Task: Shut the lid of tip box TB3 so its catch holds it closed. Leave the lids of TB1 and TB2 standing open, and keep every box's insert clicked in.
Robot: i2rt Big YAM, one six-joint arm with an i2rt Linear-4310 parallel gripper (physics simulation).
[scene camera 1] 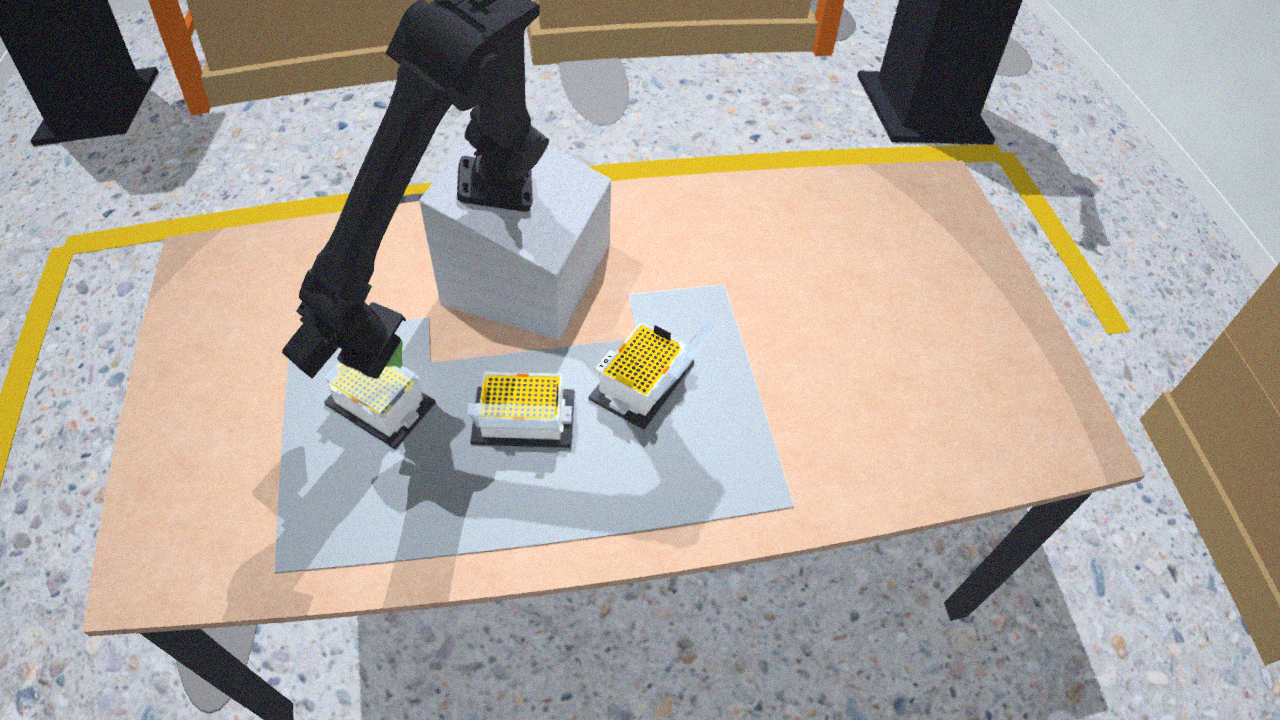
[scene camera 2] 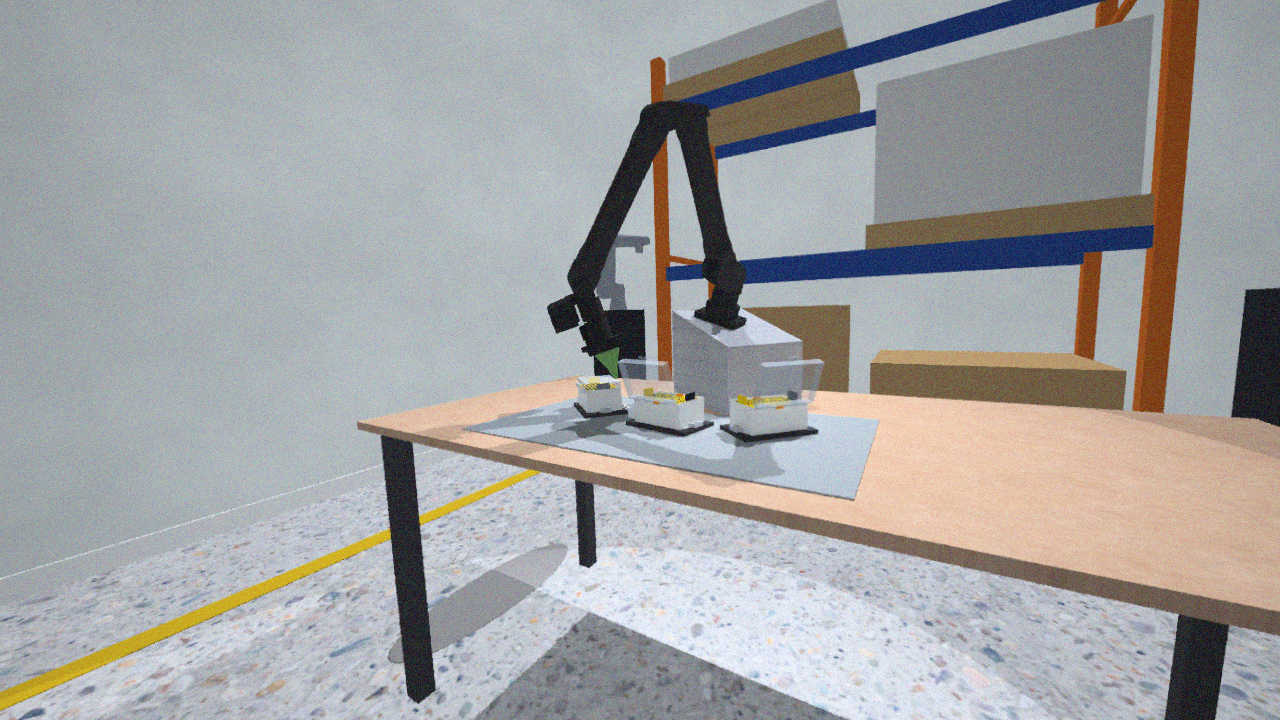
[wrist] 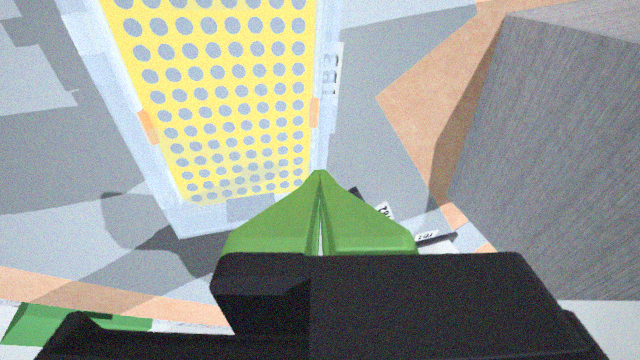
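Seen in the pictures: gripper, between the fingertips: (scene camera 1: 398, 365) (scene camera 2: 616, 378) (wrist: 320, 179); arm's base, origin of its link: (scene camera 1: 493, 186) (scene camera 2: 719, 320).
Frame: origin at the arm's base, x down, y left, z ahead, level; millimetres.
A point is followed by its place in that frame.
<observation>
Tip box TB3 (scene camera 1: 375, 402) @(x 136, y -192, z 313 mm) (scene camera 2: 598, 396) @(x 168, y -165, z 309 mm) (wrist: 172, 222) @(x 135, y -194, z 322 mm) is the left box in scene camera 1. Its clear lid looks down over the yellow insert (wrist: 225, 100) @(x 156, y -215, z 259 mm), which lies level; I cannot tell whether the catch holds. TB2 (scene camera 1: 521, 425) @(x 126, y 30, z 375 mm) (scene camera 2: 664, 411) @(x 172, y 47, z 350 mm) is in the middle and TB1 (scene camera 1: 637, 394) @(x 159, y 205, z 311 mm) (scene camera 2: 768, 419) @(x 178, y 240, z 294 mm) on the right. In scene camera 2, TB2's clear lid (scene camera 2: 644, 377) @(x 100, y 24, z 384 mm) and TB1's clear lid (scene camera 2: 792, 381) @(x 103, y 284, z 295 mm) stand open. My gripper (scene camera 2: 614, 372) @(x 133, y -159, z 248 mm) (wrist: 320, 179) @(x 133, y -159, z 248 mm) is shut and empty, its green tips close to a corner of TB3; contact is unclear.
The boxes stand on dark bases on a grey-blue mat (scene camera 1: 733, 474) @(x 213, y 341, z 433 mm) (scene camera 2: 819, 465) @(x 213, y 357, z 397 mm) on the wooden table (scene camera 1: 895, 358) @(x 216, y 666, z 234 mm) (scene camera 2: 1029, 483) @(x 216, y 609, z 319 mm). The arm's grey pedestal (scene camera 1: 510, 277) @(x 91, y 20, z 118 mm) (scene camera 2: 760, 367) @(x 112, y 135, z 66 mm) (wrist: 545, 150) @(x 136, y -35, z 93 mm) stands behind them. TB2 and its open lid are beside TB3.
</observation>
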